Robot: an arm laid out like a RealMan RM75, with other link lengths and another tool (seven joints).
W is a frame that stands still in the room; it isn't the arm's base.
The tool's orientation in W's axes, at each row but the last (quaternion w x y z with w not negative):
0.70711, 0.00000, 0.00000, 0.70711
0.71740, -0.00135, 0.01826, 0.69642
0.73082, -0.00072, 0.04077, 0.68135
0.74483, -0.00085, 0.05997, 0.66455
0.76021, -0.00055, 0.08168, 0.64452
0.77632, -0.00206, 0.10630, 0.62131
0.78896, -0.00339, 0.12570, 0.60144
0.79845, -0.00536, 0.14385, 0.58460
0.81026, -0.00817, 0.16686, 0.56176
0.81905, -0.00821, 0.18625, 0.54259
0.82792, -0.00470, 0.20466, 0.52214
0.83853, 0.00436, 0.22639, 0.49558
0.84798, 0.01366, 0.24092, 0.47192
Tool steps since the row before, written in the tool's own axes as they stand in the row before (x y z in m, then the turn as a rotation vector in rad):
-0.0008, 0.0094, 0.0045, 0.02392, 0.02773, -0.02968
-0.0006, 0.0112, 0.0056, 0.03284, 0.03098, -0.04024
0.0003, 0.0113, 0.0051, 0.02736, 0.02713, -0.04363
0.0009, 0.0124, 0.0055, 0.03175, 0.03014, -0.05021
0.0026, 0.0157, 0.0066, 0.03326, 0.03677, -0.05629
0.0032, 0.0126, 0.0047, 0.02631, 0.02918, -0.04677
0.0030, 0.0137, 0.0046, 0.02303, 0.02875, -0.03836
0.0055, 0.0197, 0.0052, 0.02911, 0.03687, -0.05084
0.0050, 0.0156, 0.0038, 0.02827, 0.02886, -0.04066
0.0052, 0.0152, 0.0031, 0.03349, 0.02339, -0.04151
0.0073, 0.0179, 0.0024, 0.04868, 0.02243, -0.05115
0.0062, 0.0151, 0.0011, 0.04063, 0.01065, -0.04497
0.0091, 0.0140, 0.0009, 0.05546, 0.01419, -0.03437
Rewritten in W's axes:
-0.0094, -0.0008, 0.0045, -0.02773, 0.02392, -0.02968
-0.0111, -0.0001, 0.0059, -0.03097, 0.03264, -0.04041
-0.0109, 0.0014, 0.0057, -0.02771, 0.02672, -0.04366
-0.0117, 0.0028, 0.0064, -0.03079, 0.03088, -0.05036
-0.0142, 0.0059, 0.0078, -0.03780, 0.03284, -0.05585
-0.0107, 0.0066, 0.0057, -0.03036, 0.02569, -0.04636
-0.0114, 0.0074, 0.0058, -0.02912, 0.02378, -0.03762
-0.0157, 0.0123, 0.0068, -0.03783, 0.02981, -0.04972
-0.0117, 0.0111, 0.0049, -0.02812, 0.02814, -0.04127
-0.0109, 0.0115, 0.0041, -0.02171, 0.03033, -0.04473
-0.0120, 0.0150, 0.0034, -0.01846, 0.04086, -0.05898
-0.0096, 0.0131, 0.0022, -0.00959, 0.02950, -0.05314
-0.0067, 0.0153, 0.0007, -0.00143, 0.04560, -0.04876

